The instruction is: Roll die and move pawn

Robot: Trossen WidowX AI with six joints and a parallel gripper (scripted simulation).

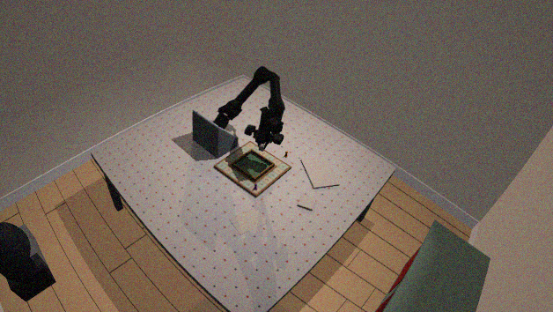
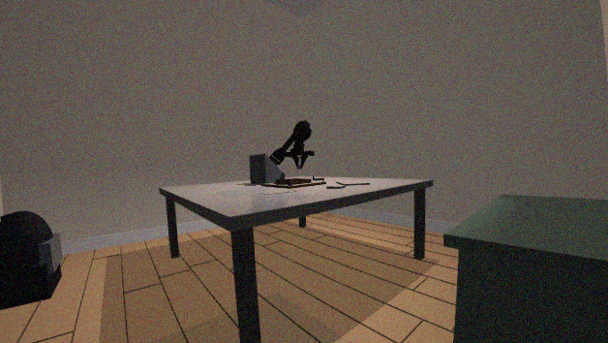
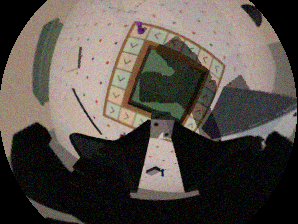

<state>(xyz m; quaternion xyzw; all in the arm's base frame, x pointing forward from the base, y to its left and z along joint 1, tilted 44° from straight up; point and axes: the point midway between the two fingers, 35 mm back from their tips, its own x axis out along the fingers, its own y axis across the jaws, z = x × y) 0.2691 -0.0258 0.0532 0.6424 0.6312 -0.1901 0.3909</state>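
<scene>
My gripper tip is now 90 mm short of the purple pawn, 170 mm to the left of it and 80 mm above it. From my gripper tip the other things lie so: grey die: right at my gripper tip; orange piece: 80 mm ahead, 140 mm to the left, 90 mm below; green dice tray: 10 mm behind, 50 mm to the right, 100 mm below.
</scene>
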